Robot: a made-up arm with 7 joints.
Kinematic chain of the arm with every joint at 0, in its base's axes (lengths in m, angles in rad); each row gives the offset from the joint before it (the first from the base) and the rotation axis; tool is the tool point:
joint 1: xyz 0 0 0.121 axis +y
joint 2: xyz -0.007 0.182 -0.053 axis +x
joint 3: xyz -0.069 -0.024 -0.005 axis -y
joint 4: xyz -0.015 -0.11 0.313 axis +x
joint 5: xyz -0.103 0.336 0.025 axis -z
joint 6: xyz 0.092 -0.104 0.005 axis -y
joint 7: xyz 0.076 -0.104 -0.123 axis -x
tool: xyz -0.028 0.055 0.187
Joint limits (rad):
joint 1: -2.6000..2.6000
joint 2: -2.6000..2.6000
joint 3: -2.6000..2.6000
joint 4: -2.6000..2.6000
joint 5: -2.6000..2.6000
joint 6: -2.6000..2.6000
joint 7: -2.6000..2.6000
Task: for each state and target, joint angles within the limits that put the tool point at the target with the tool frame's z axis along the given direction. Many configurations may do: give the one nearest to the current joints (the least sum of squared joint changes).
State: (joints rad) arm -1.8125 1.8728 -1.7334 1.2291 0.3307 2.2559 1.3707
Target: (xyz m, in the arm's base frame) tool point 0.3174 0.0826 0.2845 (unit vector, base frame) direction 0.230 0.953 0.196
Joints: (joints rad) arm -1.3299 1.4175 -1.3681 1.5472 1.0576 1.6374 2.0405
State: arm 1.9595 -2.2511 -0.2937 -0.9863 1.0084 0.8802 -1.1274
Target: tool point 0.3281 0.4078 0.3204 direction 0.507 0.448 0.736
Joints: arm 2.3341 -1.1613 0.2128 -1.2573 0.6561 0.6834 -0.9384
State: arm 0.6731 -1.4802 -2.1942 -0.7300 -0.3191 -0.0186 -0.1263
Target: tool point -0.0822 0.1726 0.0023 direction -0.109 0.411 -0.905
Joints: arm 0.0257 -1.3520 -2.1559 -0.9854 -0.5183 -0.3207 0.7239
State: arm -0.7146 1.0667 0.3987 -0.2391 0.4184 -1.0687 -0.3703
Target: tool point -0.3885 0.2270 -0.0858 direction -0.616 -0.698 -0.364
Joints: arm -0.2026 1.1734 1.2038 -0.4705 0.9999 -1.0099 -0.2079
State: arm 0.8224 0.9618 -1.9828 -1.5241 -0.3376 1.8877 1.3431
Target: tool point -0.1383 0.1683 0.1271 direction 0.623 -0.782 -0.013
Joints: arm 0.8380 1.2004 -2.6000 -1.5271 -0.2127 1.4037 0.7943
